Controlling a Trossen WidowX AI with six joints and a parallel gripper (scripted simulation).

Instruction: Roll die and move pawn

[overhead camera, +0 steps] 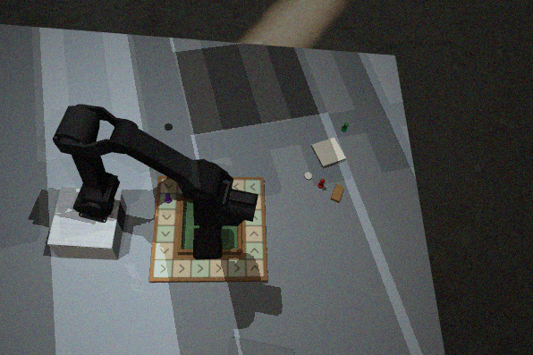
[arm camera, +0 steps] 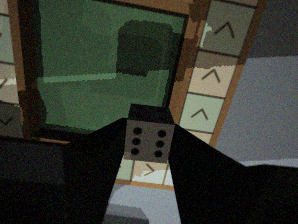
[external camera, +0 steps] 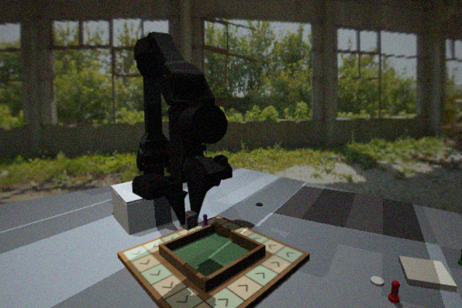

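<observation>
My gripper tip is 13 cm past the purple pawn, 9 cm to the right of it and 7 cm above it. Also, from my gripper tip: red pawn (26 cm ahead, 24 cm to the left, 8 cm below); then white die (right at my gripper tip); then green dice tray (1 cm behind, 5 cm to the left, 9 cm below).
</observation>
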